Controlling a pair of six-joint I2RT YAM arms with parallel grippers.
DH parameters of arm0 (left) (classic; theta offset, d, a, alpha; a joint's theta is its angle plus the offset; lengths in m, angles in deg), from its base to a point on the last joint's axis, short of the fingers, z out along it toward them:
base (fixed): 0 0 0 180
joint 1: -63.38 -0.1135 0.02 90
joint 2: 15.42 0 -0.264 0
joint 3: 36.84 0 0.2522 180
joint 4: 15.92 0 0.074 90
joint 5: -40.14 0 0 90
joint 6: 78.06 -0.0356 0 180
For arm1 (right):
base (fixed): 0 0 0 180
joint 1: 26.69 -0.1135 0.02 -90
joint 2: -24.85 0 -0.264 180
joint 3: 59.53 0 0.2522 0
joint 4: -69.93 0 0.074 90
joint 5: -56.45 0 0 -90
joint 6: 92.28 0.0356 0 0
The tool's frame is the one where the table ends.
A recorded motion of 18 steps. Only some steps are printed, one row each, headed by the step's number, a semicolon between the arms.
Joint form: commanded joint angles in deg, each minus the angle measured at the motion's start. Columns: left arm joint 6, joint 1, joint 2, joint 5, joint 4, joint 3; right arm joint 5, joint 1, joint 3, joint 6, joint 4, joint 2.
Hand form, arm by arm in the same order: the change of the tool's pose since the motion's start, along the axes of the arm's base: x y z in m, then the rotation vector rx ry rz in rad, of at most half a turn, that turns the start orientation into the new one. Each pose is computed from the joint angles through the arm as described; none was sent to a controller.
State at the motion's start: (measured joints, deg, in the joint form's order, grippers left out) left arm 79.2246 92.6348 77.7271 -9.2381 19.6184 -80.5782; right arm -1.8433 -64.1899 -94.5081 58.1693 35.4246 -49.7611
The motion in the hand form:
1: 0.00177 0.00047 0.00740 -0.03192 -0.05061 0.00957; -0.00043 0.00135 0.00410 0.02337 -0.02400 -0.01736
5: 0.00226 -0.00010 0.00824 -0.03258 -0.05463 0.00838; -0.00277 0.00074 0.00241 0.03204 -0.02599 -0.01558
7: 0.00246 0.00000 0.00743 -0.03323 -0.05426 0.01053; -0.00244 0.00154 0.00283 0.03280 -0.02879 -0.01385
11: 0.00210 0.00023 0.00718 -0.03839 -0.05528 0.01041; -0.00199 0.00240 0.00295 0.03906 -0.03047 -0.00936
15: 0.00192 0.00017 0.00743 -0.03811 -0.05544 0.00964; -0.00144 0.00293 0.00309 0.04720 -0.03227 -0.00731
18: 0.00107 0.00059 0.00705 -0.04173 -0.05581 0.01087; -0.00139 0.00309 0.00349 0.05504 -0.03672 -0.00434
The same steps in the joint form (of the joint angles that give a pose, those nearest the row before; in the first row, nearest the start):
1: 0.33 -0.22 -0.32 -0.28 3.26 -0.05; -1.46 -0.49 -0.03 0.38 -1.97 0.10
5: 0.22 -0.17 -0.32 -0.28 3.21 -0.26; -1.58 -0.72 0.78 0.75 -3.38 0.08
7: 0.30 -0.20 -0.09 -0.37 3.55 -0.19; -1.58 -0.82 0.60 0.67 -3.50 -0.09
11: 0.59 -0.21 0.02 -0.30 4.25 0.01; -1.38 -0.89 0.52 0.91 -4.27 -0.53
15: 0.56 -0.18 -0.07 -0.29 4.14 0.01; -1.25 -0.89 0.49 1.25 -5.22 -0.97
18: 0.80 -0.17 -0.08 -0.34 4.71 0.31; -1.08 -0.89 0.55 1.46 -6.09 -1.19

